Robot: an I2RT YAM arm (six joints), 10 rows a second.
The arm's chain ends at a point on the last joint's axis. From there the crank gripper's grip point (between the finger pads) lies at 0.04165 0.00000 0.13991 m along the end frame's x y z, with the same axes.
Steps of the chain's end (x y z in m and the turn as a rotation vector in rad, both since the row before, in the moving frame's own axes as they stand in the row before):
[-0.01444, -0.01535, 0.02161, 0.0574, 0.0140, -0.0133]
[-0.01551, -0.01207, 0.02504, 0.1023, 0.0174, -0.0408]
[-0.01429, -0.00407, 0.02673, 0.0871, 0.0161, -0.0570]
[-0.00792, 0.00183, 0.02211, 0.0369, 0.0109, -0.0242]
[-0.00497, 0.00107, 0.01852, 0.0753, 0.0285, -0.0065]
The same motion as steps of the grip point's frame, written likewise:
[-0.01254, -0.02393, 0.02077, 0.0574, 0.0140, -0.0133]
[-0.01341, -0.02806, 0.02348, 0.1023, 0.0174, -0.0408]
[-0.01246, -0.01864, 0.02541, 0.0871, 0.0161, -0.0570]
[-0.00647, -0.00435, 0.02153, 0.0369, 0.0109, -0.0242]
[-0.00104, -0.00969, 0.01687, 0.0753, 0.0285, -0.0065]

